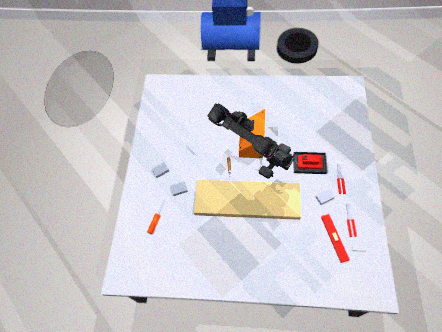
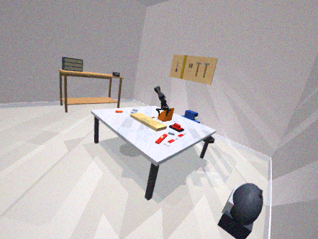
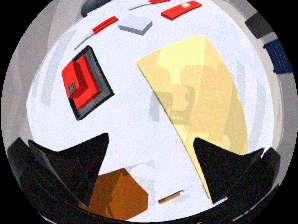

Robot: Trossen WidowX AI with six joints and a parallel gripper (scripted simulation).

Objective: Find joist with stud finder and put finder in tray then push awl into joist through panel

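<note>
My gripper tip is now 24 cm to the left of the awl, 11 cm above it and 4 cm past it. The rest, counted from my gripper tip: red stud finder (16 cm to the left, 11 cm behind, 7 cm below); then red level (29 cm ahead, 28 cm to the left, 11 cm below); then black tray (17 cm to the left, 11 cm below, 11 cm behind).
</note>
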